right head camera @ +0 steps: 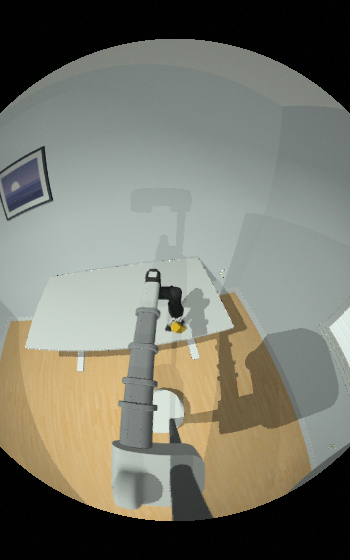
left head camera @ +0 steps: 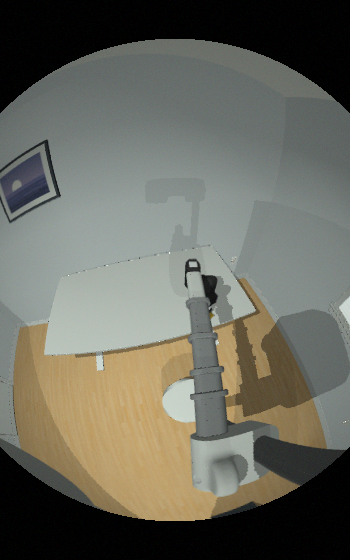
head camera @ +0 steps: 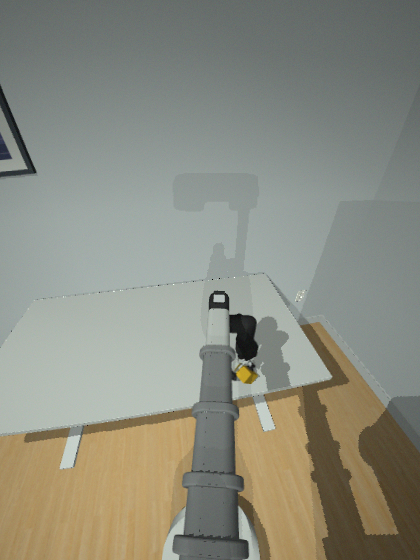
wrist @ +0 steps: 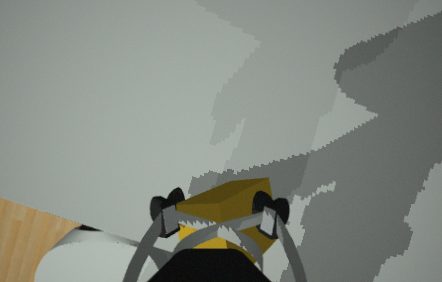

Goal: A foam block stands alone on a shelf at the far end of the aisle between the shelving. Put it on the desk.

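Seen in the pictures: gripper, fingertip midpoint: (right head camera: pixel 174 326) (head camera: pixel 241 374); robot's base at its link origin: (right head camera: pixel 159 409) (left head camera: pixel 185 399).
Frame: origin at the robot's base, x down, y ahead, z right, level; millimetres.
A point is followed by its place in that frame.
Observation:
The yellow foam block (head camera: pixel 247 375) @(z 115, x -783, y 488 mm) (right head camera: pixel 177 327) @(z 115, x -784, y 488 mm) (wrist: pixel 220 195) @(z 91, x -764, y 537 mm) is held between the two black fingertips of my gripper (head camera: pixel 243 372) @(z 101, x -726, y 524 mm) (right head camera: pixel 176 324) @(z 101, x -726, y 524 mm) (wrist: pixel 221 204) @(z 101, x -726, y 524 mm), which is shut on it. The block is tilted and hangs above the front right part of the white desk (head camera: pixel 125 350) @(z -434, x -693, y 629 mm) (left head camera: pixel 125 310) @(z -393, x -693, y 591 mm) (right head camera: pixel 90 310) @(z -494, x -693, y 616 mm) (wrist: pixel 100 100) @(z -62, x -693, y 549 mm), near its front edge. The shadow of the wrist and gripper falls on the desk top to the right, apart from them. The arm hides most of the block in the left head view. The exact height above the desk is hard to tell.
The telescoping arm (head camera: pixel 215 440) @(z 3, x -1145, y 190 mm) (left head camera: pixel 206 360) @(z 1, x -1145, y 168 mm) (right head camera: pixel 140 370) @(z 6, x -1145, y 170 mm) reaches forward over the desk's front edge. Behind the desk is a grey wall with a framed picture (left head camera: pixel 29 181) @(z -1022, x -1604, y 972 mm) (right head camera: pixel 26 183) @(z -1020, x -1610, y 973 mm) at left. The white round base (left head camera: pixel 180 400) @(z -52, x -187, y 3 mm) (right head camera: pixel 167 410) @(z 69, x -187, y 8 mm) stands on the wooden floor before the desk.

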